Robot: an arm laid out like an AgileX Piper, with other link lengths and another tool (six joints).
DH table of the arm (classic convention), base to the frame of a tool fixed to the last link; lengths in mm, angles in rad. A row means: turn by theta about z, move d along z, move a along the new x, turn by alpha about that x. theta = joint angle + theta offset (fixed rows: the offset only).
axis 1: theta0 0  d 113.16  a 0  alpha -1.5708
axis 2: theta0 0.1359  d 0  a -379.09  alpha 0
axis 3: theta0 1.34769  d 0  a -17.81  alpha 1.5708
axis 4: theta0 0  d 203.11  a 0  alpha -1.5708
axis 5: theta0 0  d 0  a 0  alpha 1.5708
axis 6: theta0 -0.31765  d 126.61  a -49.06  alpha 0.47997
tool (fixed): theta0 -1.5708  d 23.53  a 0  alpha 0
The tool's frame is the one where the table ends.
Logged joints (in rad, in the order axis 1, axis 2, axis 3, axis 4, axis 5, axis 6), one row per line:
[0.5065, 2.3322, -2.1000, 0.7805, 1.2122, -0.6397]
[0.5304, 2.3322, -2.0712, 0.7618, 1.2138, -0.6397]
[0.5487, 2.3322, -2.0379, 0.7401, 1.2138, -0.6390]
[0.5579, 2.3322, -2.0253, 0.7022, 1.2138, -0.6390]
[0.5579, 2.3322, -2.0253, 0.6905, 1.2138, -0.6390]
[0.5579, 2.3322, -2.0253, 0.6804, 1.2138, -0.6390]
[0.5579, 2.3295, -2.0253, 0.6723, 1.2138, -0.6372]
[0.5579, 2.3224, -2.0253, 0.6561, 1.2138, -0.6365]
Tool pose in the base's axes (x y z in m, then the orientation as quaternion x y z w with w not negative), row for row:
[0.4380, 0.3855, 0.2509, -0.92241, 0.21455, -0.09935, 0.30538]
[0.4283, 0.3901, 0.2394, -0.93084, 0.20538, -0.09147, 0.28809]
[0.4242, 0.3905, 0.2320, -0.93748, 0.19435, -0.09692, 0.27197]
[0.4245, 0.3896, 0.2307, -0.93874, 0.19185, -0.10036, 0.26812]
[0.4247, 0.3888, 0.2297, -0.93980, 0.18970, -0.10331, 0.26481]
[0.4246, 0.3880, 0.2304, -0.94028, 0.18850, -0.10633, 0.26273]
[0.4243, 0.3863, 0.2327, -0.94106, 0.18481, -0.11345, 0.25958]
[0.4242, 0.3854, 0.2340, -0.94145, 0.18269, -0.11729, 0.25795]
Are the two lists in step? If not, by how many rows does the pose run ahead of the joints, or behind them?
The pose runs 1 row ahead of the joints: the pose in row i belongs to the joints in row i + 1.
